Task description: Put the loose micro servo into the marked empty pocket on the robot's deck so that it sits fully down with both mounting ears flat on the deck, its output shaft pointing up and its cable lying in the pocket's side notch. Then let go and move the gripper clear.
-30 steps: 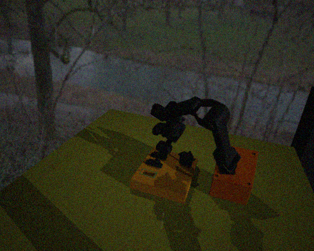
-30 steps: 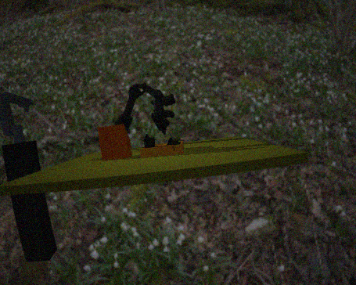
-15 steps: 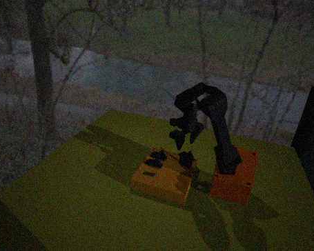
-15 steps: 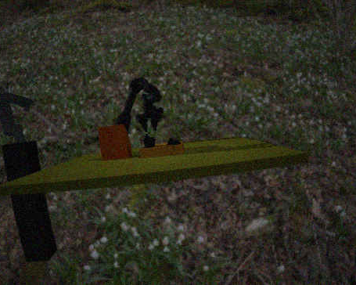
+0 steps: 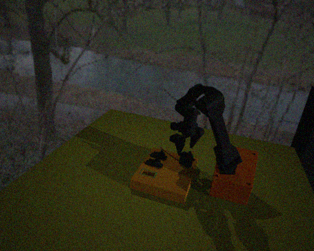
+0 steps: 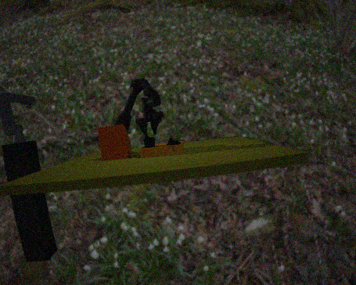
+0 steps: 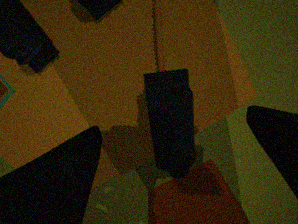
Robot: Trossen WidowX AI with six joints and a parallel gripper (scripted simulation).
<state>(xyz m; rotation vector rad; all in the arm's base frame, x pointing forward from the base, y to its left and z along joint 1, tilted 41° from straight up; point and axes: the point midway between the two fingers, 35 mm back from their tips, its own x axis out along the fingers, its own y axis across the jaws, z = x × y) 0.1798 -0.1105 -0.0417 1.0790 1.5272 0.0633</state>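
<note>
The orange deck lies 30 mm ahead of my gripper tip, 70 mm to the left of it and 90 mm below it.
</note>
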